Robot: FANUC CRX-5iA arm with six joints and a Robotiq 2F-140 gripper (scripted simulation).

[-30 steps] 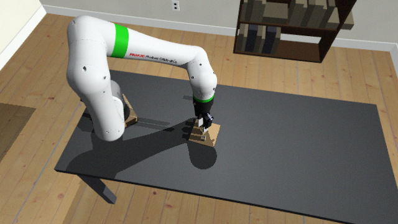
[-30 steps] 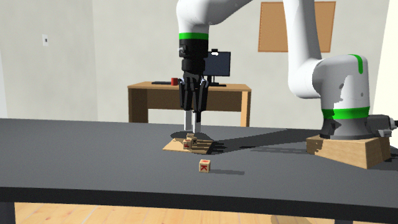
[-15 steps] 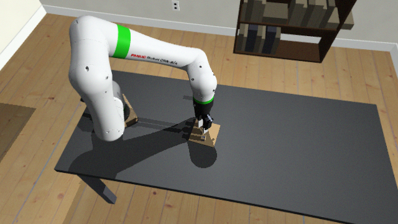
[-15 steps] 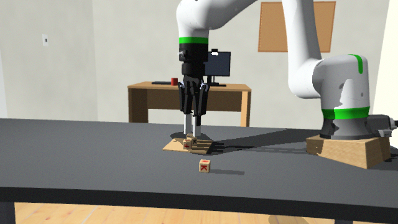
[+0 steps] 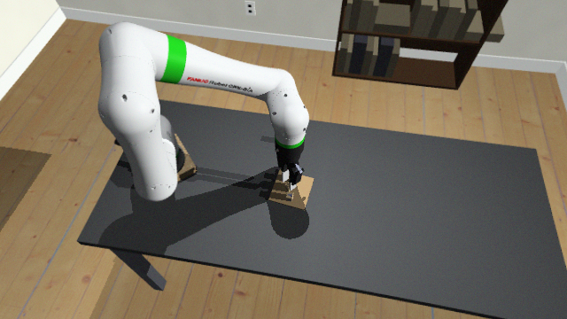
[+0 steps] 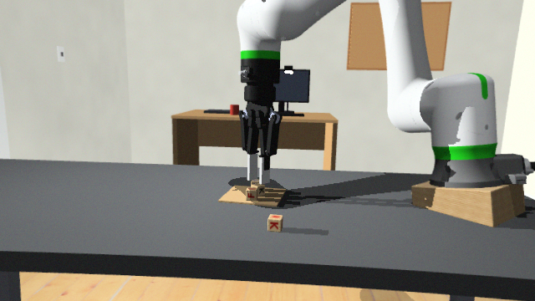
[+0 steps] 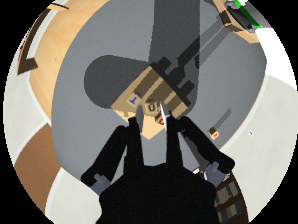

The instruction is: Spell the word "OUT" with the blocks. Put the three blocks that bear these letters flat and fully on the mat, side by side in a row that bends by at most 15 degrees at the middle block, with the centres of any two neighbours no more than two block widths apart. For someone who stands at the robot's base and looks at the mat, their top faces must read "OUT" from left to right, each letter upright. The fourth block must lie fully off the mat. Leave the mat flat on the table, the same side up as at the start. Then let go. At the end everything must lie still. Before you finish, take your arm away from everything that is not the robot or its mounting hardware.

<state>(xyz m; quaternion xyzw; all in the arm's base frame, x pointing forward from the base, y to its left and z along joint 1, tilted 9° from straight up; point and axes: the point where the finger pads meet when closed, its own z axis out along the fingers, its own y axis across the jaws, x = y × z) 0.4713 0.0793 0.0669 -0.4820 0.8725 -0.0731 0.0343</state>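
Right now the tan mat is 10 mm ahead of my hand and 70 mm below it.
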